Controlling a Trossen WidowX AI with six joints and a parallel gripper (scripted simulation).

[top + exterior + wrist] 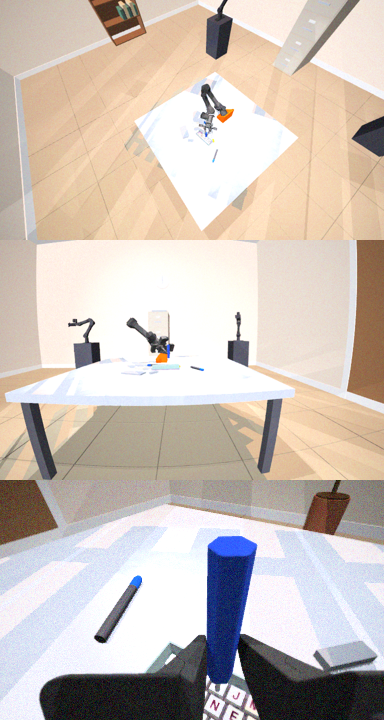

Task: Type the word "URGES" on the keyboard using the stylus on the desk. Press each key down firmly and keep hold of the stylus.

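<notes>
Now: gripper tip 100 mm above the yellow pen, 70 mm past it and 40 mm to the right of it. The rest, counted from my gripper tip: blue stylus: 20 mm below; then grey block: 130 mm ahead, 100 mm below, 90 mm to the right.
</notes>
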